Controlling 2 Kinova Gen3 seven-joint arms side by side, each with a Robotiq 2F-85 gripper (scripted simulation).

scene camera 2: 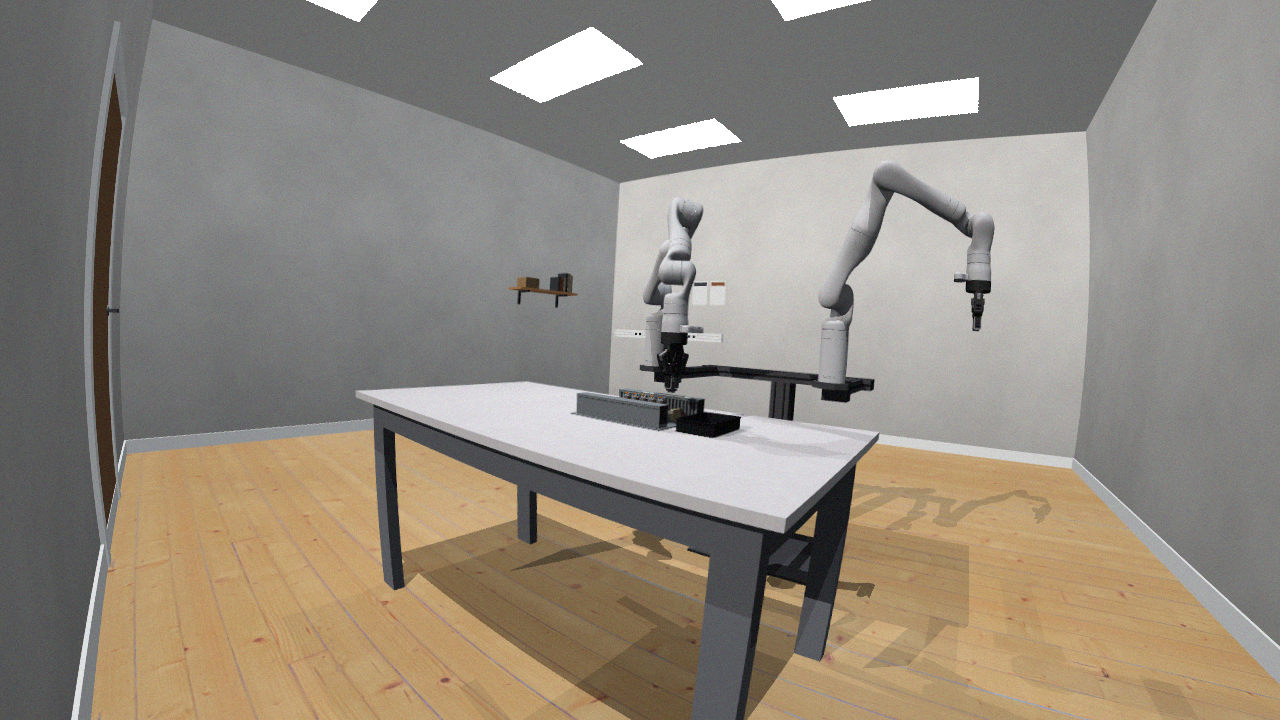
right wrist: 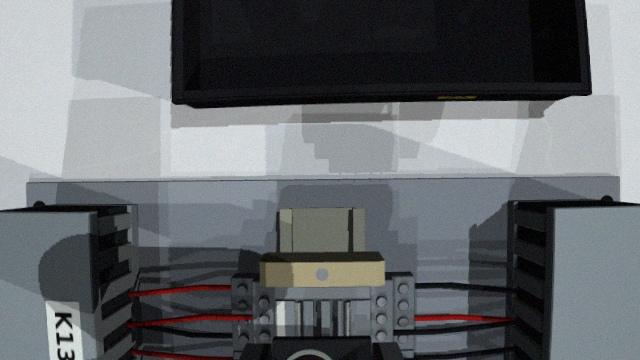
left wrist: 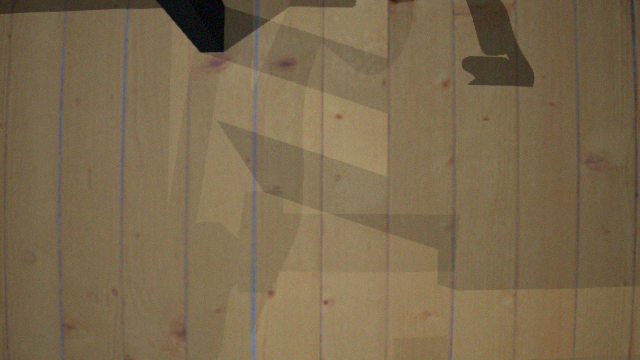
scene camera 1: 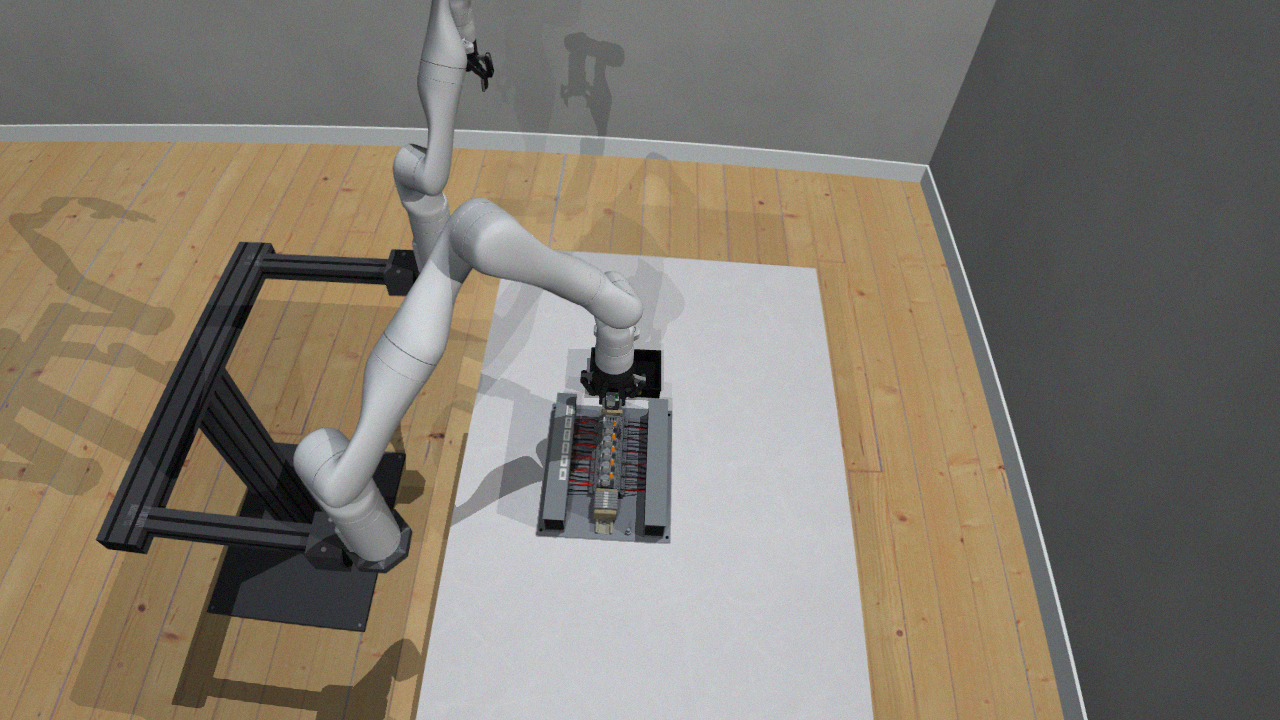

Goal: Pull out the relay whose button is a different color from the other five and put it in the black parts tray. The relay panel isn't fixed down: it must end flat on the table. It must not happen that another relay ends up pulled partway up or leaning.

Labels:
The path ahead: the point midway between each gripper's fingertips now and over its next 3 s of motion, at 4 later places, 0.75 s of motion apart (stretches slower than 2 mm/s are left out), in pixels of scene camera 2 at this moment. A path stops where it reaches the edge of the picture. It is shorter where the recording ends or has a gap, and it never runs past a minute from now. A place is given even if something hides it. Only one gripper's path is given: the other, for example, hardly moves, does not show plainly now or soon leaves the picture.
My right gripper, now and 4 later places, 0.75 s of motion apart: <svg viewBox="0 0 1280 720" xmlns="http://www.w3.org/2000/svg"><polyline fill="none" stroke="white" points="671,388 672,380 676,380 699,383 711,385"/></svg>

